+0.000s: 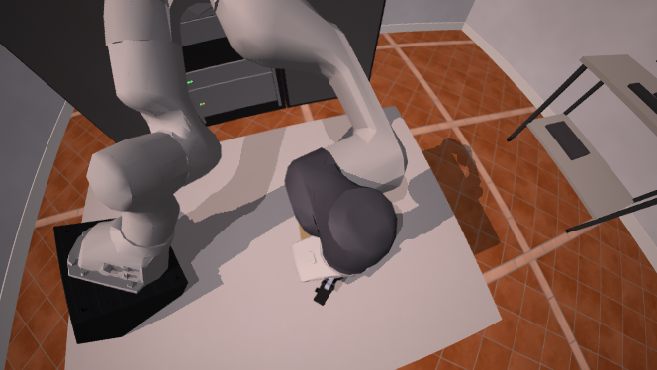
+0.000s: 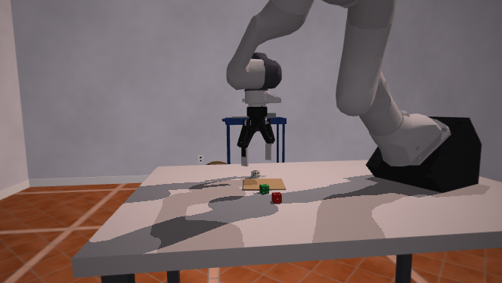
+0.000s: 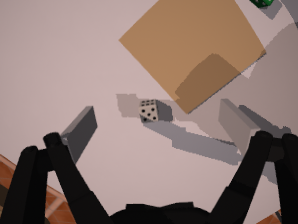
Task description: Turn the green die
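The green die is 18 cm to the left of my hand, 6 cm below it and 4 cm behind it. The rest, counted from my hand: white die (6 cm below, 2 cm to the right, 1 cm ahead); tan mat (8 cm to the left, 7 cm below, 3 cm behind); red die (27 cm to the left, 8 cm behind, 6 cm below).
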